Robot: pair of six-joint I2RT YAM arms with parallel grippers.
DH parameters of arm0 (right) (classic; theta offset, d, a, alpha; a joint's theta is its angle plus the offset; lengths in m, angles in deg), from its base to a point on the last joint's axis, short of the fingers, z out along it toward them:
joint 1: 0 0.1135 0.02 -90
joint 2: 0 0 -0.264 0
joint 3: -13.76 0 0.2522 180
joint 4: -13.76 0 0.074 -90
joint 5: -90 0 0 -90
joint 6: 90 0.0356 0 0
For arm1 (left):
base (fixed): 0 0 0 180
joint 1: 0 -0.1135 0.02 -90
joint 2: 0 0 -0.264 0
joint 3: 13.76 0 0.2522 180
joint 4: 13.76 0 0.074 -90
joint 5: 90 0 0 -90
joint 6: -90 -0.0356 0 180
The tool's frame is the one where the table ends.
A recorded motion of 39 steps. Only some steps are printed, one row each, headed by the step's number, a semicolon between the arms.
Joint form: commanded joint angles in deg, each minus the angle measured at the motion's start. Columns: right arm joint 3, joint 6, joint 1, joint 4, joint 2, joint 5; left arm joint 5, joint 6, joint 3, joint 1, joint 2, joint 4.
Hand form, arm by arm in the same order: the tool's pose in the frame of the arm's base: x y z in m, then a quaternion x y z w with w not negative. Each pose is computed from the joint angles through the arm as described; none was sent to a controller.
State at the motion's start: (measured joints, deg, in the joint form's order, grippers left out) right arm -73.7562 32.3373 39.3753 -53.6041 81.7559 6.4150; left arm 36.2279 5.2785 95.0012 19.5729 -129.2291 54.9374
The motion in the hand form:
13: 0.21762 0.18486 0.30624 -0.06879 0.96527 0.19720 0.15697; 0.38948 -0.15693 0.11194 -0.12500 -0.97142 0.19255 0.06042
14: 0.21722 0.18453 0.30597 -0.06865 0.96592 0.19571 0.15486; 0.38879 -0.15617 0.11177 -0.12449 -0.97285 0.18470 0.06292
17: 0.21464 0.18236 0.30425 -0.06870 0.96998 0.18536 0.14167; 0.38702 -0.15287 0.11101 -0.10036 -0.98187 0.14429 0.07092
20: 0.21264 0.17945 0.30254 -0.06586 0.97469 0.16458 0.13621; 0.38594 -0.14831 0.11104 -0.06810 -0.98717 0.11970 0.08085
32: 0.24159 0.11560 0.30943 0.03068 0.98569 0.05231 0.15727; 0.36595 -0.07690 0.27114 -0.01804 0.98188 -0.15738 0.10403
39: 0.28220 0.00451 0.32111 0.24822 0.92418 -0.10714 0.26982; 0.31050 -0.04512 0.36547 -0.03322 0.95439 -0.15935 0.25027
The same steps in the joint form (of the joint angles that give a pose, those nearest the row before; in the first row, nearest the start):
13: -0.74 0.85 0.00 -0.70 0.22 1.40; -13.03 -0.33 -1.05 0.46 -0.98 0.83
14: -0.74 0.85 0.00 -1.01 0.22 1.40; -13.86 -0.33 -1.05 0.46 -0.98 1.31
17: -0.74 0.72 0.00 -2.99 0.22 1.33; -18.14 2.45 -1.05 0.46 -0.98 2.78
20: -0.74 0.61 0.00 -4.98 0.22 -0.26; -20.48 5.77 -1.03 0.11 -0.96 4.20
32: -3.17 -3.30 -13.40 -12.50 0.22 -9.46; -21.03 9.38 -1.03 -9.14 23.32 7.39
39: -4.22 -3.87 -35.87 -5.07 0.50 -27.43; -23.06 9.31 -1.03 -12.79 39.98 7.58

